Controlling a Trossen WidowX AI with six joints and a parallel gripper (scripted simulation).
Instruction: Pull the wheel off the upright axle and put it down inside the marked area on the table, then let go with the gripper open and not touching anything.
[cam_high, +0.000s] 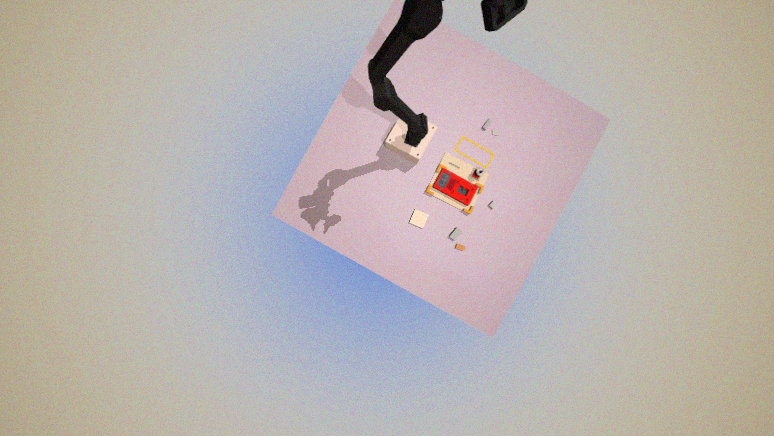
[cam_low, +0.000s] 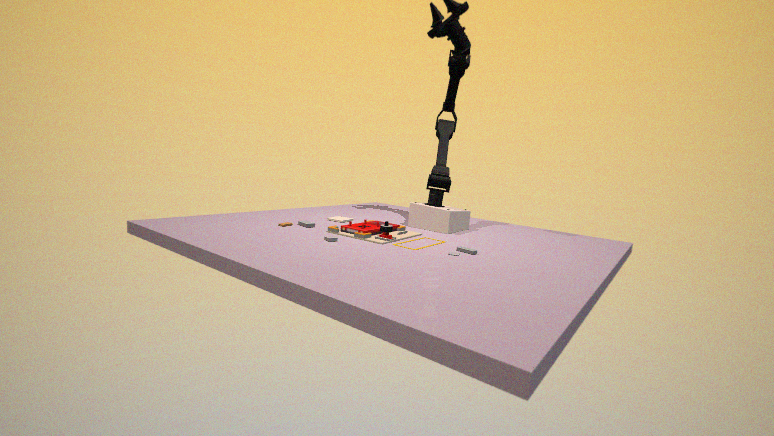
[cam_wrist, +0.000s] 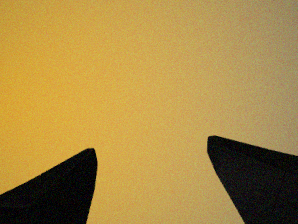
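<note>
My gripper tip is 30 cm short of the wheel, 3 cm to the right of it and 80 cm above it. Also, from my gripper tip: beige square tile 11 cm ahead, 29 cm to the right, 84 cm below; then black axle 30 cm ahead, 3 cm to the left, 81 cm below.
</note>
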